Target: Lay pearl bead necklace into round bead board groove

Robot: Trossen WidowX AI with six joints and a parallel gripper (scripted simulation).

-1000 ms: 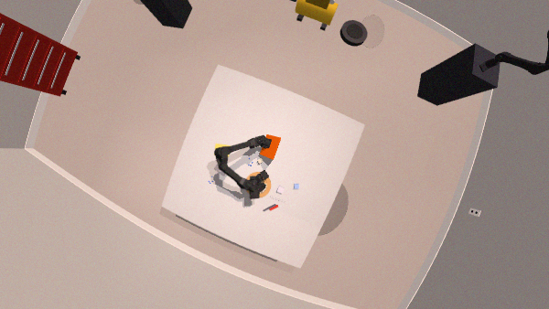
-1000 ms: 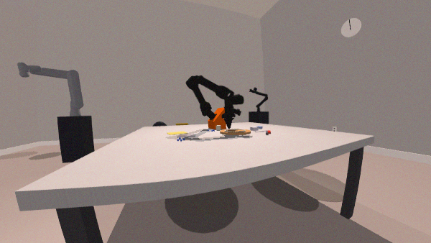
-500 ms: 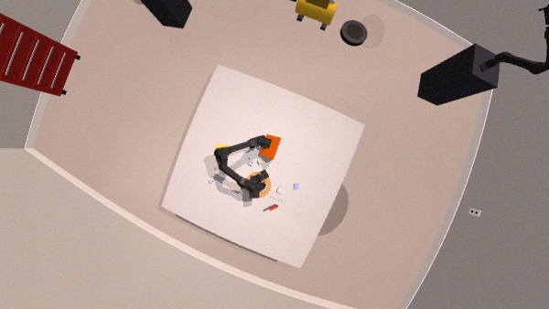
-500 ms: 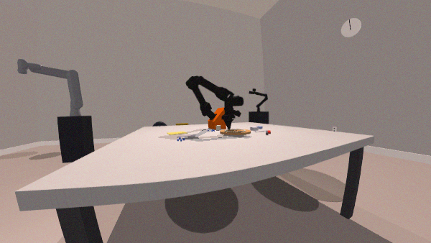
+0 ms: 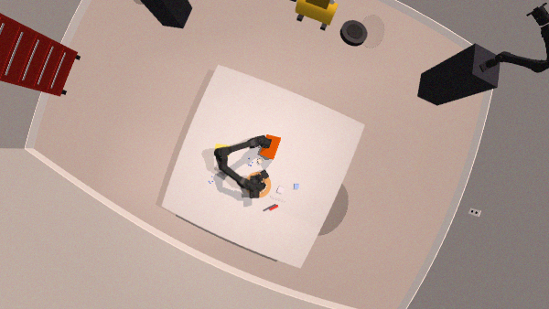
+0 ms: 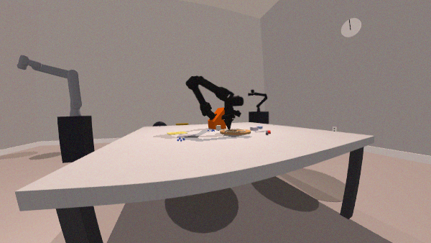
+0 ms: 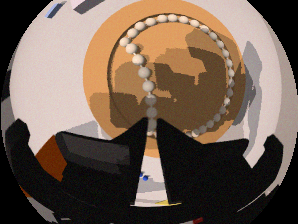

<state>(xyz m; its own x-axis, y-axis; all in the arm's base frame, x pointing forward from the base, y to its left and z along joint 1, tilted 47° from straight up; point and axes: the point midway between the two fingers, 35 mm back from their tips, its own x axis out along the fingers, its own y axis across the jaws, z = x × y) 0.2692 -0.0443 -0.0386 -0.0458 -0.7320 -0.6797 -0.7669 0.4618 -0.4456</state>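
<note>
Now: the round tan bead board 5 cm ahead of my gripper tip, 2 cm to the left of it and 1 cm below it. Round my gripper tip: tool 19 cm ahead, 17 cm to the left, 1 cm below; then white square 3 cm ahead, 19 cm to the left; then pale blue cube 3 cm behind, 30 cm to the left, 1 cm below.
</note>
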